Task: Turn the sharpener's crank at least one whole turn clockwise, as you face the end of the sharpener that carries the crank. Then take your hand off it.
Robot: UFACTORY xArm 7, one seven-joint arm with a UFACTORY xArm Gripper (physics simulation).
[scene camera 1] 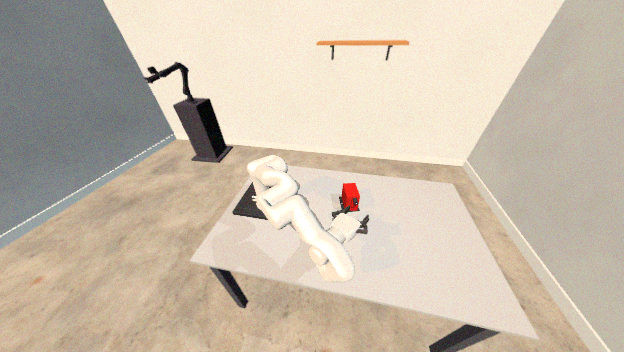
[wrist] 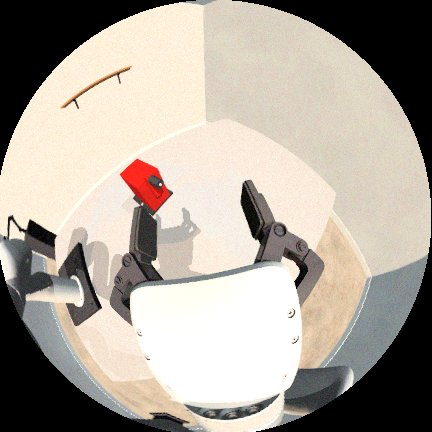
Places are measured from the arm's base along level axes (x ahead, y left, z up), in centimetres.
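Pixels of known places: gripper, fingertip midpoint: [scene camera 1: 358, 212] [wrist: 192, 201]; arm's base, link origin: [wrist: 76, 290].
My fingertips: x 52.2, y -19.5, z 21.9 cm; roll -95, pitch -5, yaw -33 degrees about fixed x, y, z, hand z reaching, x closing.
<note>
Ahead of a thing's pixels: the offset from my fingertips to its top centre. "pt": to the spot under its first point. Level surfaces: height alone.
The red sharpener @[pt dx -1.1, dy +19.4, dz -9.8 cm] [scene camera 1: 350, 195] [wrist: 142, 183] stands upright on the table. Its dark crank handle @[pt dx +0.5, dy +15.4, dz -10.1 cm] [scene camera 1: 355, 202] [wrist: 156, 181] is on the end that faces the gripper side. My gripper [scene camera 1: 357, 214] [wrist: 192, 201] is open and empty, with its fingers spread wide. In the wrist view the sharpener lies beyond the tip of the left finger, outside the space between the fingers. No finger is seen on the crank. The crank's arm is too small to make out clearly in the scene view.
The pale table @[dz -24.3 cm] [scene camera 1: 430, 250] [wrist: 295, 185] carries the arm's dark base plate [scene camera 1: 245, 205] [wrist: 80, 300] at its left. A dark pedestal [scene camera 1: 201, 127] with a black arm stands on the floor behind left. An orange shelf [scene camera 1: 362, 43] [wrist: 95, 85] is on the back wall.
</note>
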